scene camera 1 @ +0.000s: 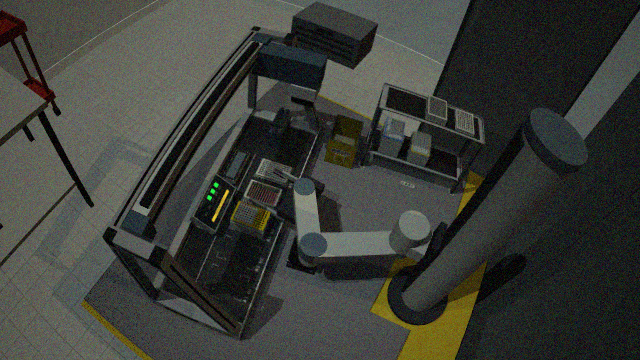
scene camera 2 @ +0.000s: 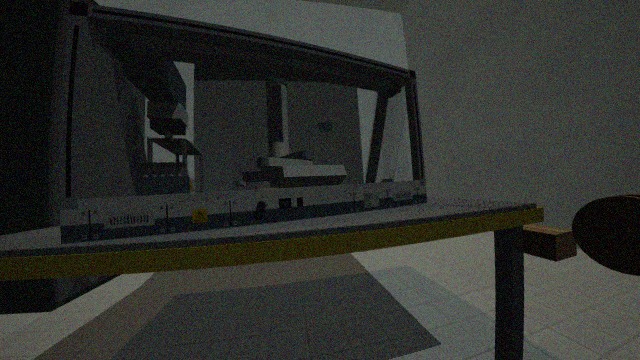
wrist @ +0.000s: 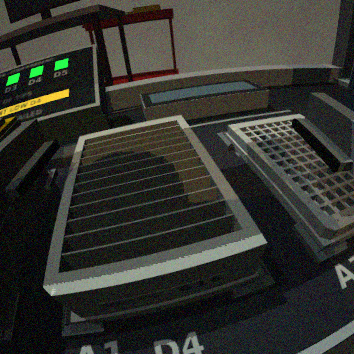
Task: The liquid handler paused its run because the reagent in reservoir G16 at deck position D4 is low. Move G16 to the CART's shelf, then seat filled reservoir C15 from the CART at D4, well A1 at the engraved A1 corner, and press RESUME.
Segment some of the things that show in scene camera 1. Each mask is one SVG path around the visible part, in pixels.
My gripper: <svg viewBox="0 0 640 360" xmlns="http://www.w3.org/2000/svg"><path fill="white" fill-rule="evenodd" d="M296 226L293 188L277 208L277 212L254 198L249 198L249 202L257 207L271 212L274 217L283 222L286 220ZM303 174L301 178L308 178L314 183L316 200L318 200L324 191L325 184ZM274 167L274 174L282 178L286 177L293 182L298 179L282 169Z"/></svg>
A reddish ribbed reservoir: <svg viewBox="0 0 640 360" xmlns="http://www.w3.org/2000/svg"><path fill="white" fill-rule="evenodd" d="M251 179L243 196L243 201L252 204L249 202L249 198L252 197L276 211L283 194L283 189Z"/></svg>
